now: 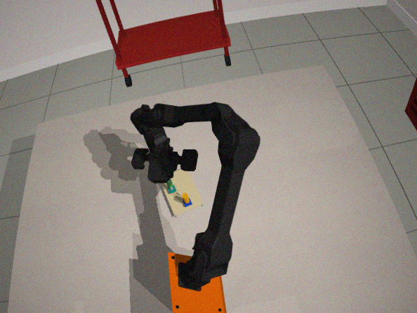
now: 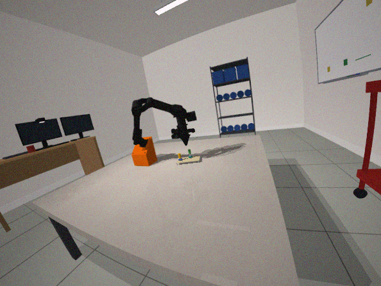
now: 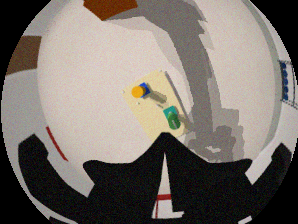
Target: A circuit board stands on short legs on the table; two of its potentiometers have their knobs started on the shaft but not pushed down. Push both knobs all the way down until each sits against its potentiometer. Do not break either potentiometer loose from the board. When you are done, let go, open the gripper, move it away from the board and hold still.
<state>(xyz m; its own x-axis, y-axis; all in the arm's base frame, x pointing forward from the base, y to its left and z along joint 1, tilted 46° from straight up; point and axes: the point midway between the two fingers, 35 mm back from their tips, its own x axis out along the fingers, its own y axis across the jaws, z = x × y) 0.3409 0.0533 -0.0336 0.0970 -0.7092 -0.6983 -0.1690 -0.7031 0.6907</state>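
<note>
My gripper tip is 50 mm above the green knob, 20 mm to the right of it and 10 mm short of it. Round my gripper tip: orange knob 70 mm below, 50 mm behind, 30 mm to the right.
</note>
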